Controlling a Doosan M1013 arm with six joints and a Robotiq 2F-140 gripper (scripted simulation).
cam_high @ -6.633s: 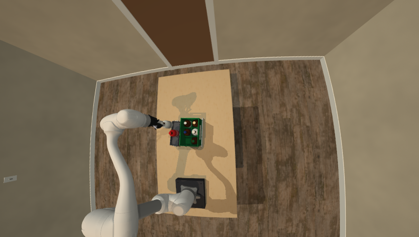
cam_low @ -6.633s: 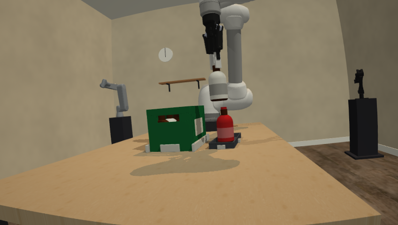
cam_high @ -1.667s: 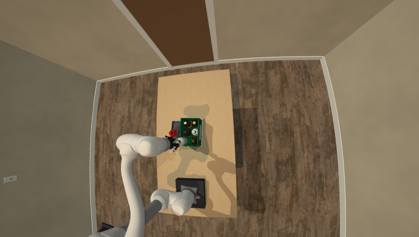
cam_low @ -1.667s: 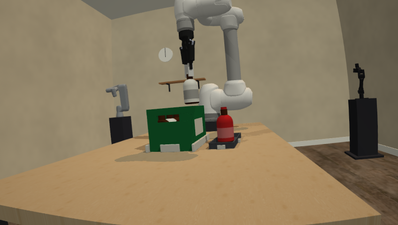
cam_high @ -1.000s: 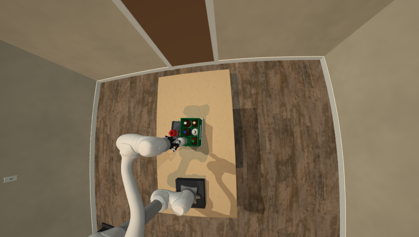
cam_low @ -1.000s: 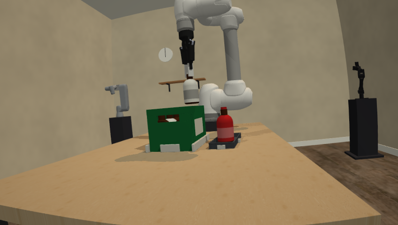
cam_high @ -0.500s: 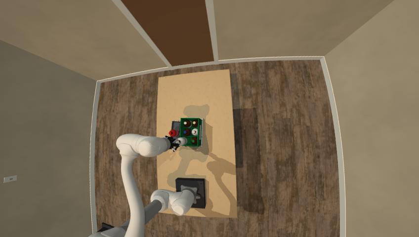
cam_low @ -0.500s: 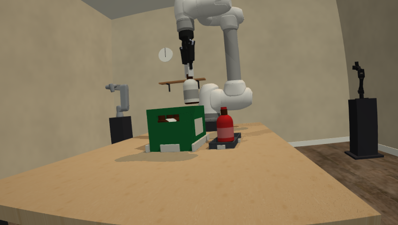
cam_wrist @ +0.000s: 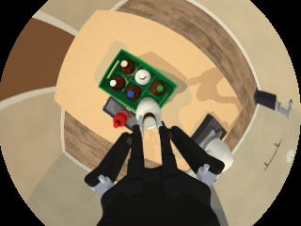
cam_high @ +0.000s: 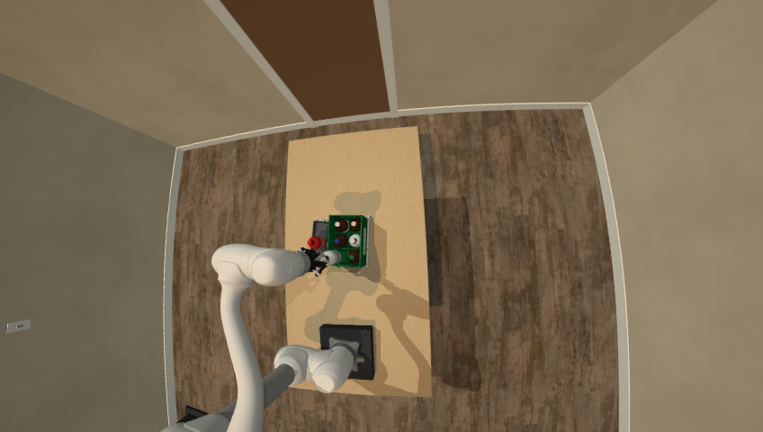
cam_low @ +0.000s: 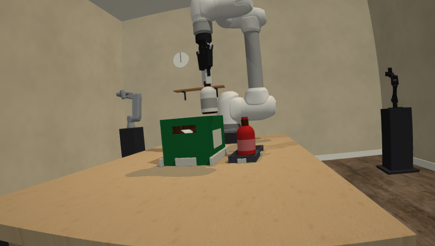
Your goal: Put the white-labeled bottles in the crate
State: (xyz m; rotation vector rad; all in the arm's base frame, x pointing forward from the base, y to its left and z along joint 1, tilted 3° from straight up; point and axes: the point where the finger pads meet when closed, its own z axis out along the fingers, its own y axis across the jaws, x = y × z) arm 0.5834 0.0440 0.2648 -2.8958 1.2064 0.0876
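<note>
The white-labeled bottle is 90 mm below my hand. Round my hand: dark tray (60 mm ahead, 170 mm to the left, 340 mm below); green crate (90 mm ahead, 40 mm to the right, 270 mm below); red-labeled bottle (60 mm ahead, 170 mm to the left, 270 mm below).
</note>
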